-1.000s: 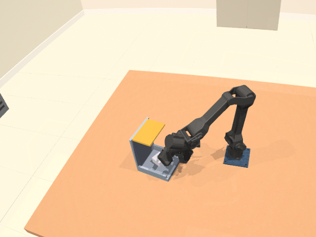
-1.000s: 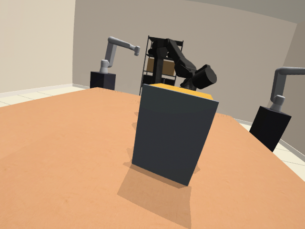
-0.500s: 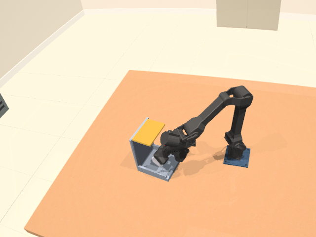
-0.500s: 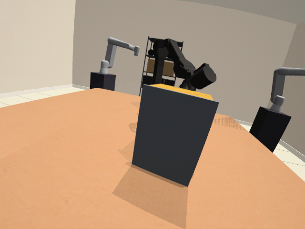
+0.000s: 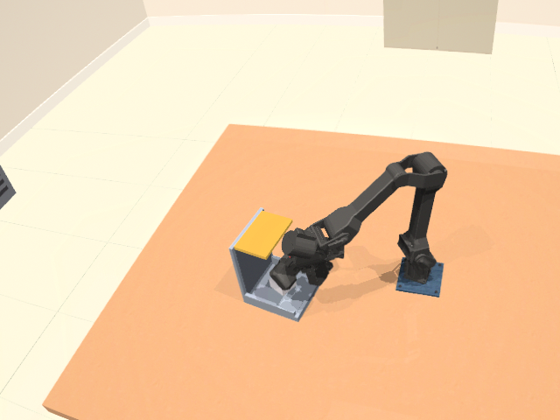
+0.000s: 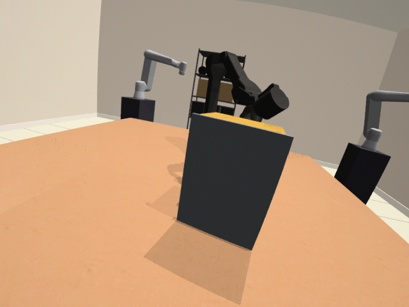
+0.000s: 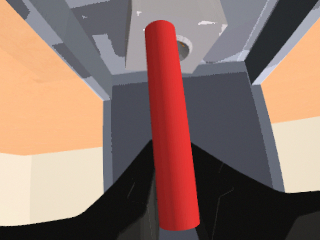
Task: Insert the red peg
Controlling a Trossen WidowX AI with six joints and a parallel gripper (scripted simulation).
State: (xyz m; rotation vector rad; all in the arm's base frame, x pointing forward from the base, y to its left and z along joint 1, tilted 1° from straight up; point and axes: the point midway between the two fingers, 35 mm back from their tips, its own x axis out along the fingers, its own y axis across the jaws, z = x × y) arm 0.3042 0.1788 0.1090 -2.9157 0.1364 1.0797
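Now: the dark back wall 7 cm ahead of my gripper tip, 2 cm to the left of it and 2 cm above it. Also, from my gripper tip: red peg: 3 cm behind, 1 cm below; then orange roof: 2 cm ahead, 2 cm to the left, 12 cm above.
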